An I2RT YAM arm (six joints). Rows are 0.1 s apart.
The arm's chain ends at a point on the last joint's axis. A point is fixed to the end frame.
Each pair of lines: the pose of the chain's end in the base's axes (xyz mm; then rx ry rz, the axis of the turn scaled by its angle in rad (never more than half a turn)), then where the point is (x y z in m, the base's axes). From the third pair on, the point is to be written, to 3 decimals.
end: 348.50 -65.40 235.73 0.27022 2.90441 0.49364
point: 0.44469 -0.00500 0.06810
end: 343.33 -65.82 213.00 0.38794 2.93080 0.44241
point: 0.43565 -0.01687 0.03955
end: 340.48 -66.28 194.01 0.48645 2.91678 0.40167
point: 0.434 -0.027 0.019
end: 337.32 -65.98 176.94 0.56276 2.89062 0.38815
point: 0.434 -0.033 0.002
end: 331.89 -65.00 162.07 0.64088 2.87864 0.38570
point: 0.429 -0.036 -0.013
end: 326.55 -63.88 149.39 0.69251 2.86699 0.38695
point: 0.424 -0.038 -0.026
